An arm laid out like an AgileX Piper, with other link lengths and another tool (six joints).
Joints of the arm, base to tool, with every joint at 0 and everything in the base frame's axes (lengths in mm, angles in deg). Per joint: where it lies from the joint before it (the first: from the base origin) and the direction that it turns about. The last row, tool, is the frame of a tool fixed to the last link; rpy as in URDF.
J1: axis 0 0 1 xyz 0 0 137.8
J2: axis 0 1 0 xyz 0 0 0
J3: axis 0 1 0 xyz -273.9 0 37.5
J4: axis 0.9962 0 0.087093 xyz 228.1 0 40.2
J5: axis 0 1 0 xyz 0 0 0
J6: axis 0.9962 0 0.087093 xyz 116 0 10.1
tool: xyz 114.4 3 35.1 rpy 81.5 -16.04 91.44
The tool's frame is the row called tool.
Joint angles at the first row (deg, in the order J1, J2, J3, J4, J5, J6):
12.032, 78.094, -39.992, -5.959, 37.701, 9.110
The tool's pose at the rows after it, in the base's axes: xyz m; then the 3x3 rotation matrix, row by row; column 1 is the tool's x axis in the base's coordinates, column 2 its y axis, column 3 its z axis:
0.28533 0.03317 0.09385; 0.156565 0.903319 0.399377; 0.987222 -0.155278 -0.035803; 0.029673 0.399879 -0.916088
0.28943 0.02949 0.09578; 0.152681 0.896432 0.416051; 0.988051 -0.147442 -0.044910; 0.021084 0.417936 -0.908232
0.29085 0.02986 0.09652; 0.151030 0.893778 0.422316; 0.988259 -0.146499 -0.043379; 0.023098 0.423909 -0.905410
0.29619 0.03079 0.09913; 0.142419 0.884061 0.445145; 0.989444 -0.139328 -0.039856; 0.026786 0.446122 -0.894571
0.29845 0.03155 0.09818; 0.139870 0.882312 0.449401; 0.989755 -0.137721 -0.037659; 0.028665 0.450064 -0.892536
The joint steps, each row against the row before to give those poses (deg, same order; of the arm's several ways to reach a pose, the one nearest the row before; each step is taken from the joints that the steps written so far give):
-1.605, 0.000, -0.001, -2.463, -0.229, 0.343
-0.514, 0.001, 0.000, -1.089, -0.917, 0.002
0.000, -0.002, 0.001, -0.058, -0.401, 0.000
-0.002, 0.058, -0.001, -0.457, -1.489, -0.003
0.000, 0.458, 0.001, -0.057, -0.745, 0.000

